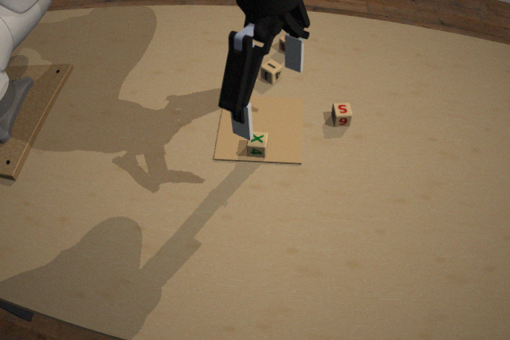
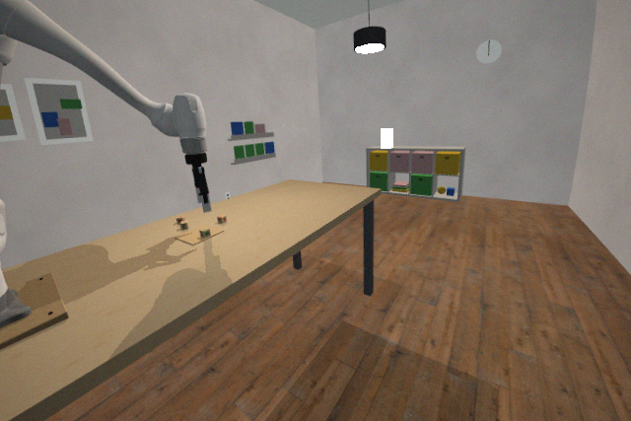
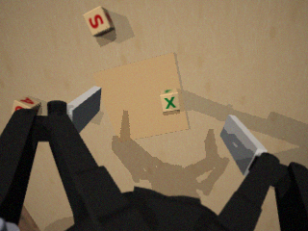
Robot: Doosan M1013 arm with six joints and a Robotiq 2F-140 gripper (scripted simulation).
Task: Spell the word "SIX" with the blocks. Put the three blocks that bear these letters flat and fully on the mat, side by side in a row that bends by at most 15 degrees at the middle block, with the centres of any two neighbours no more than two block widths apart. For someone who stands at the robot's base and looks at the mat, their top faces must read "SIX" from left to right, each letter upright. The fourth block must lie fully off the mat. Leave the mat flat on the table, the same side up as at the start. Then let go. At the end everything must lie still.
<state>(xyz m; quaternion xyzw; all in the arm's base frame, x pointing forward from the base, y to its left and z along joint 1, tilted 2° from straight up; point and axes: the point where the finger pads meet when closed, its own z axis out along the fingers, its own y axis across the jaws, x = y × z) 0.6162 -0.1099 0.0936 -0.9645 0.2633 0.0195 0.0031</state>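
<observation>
Right now the S block is 12 cm ahead of my hand, 6 cm to the left of it and 11 cm below it. Also, from my hand: tan mat: 2 cm behind, 4 cm to the left, 13 cm below; I block: 1 cm ahead, 17 cm to the left, 11 cm below; letter block: 2 cm behind, 11 cm below.
</observation>
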